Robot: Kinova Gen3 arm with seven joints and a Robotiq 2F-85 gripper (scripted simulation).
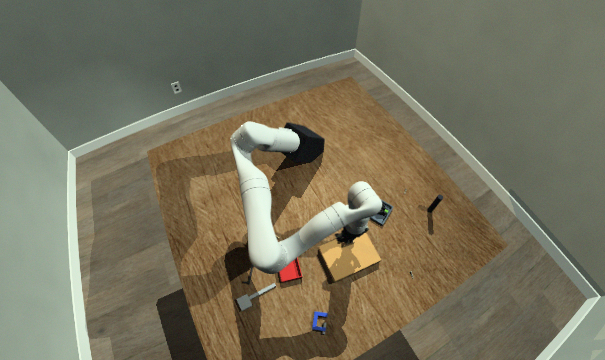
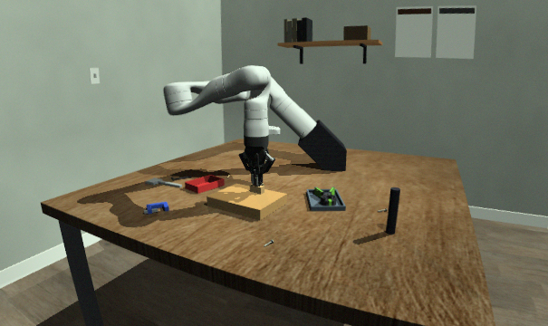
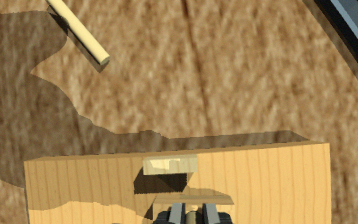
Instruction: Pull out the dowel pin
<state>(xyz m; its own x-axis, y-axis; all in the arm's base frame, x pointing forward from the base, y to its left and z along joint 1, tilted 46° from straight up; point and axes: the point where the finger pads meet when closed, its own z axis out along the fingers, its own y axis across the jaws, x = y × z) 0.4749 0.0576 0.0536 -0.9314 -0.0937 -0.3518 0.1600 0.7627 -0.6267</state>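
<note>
Now: the dowel pin 20 mm below my hand. From my hand the other things lie so: thin pale stick: 140 mm behind, 70 mm to the right, 70 mm below; then small wooden block: 30 mm below; then tan bench board: 50 mm below, 40 mm ahead, 10 mm to the right.
</note>
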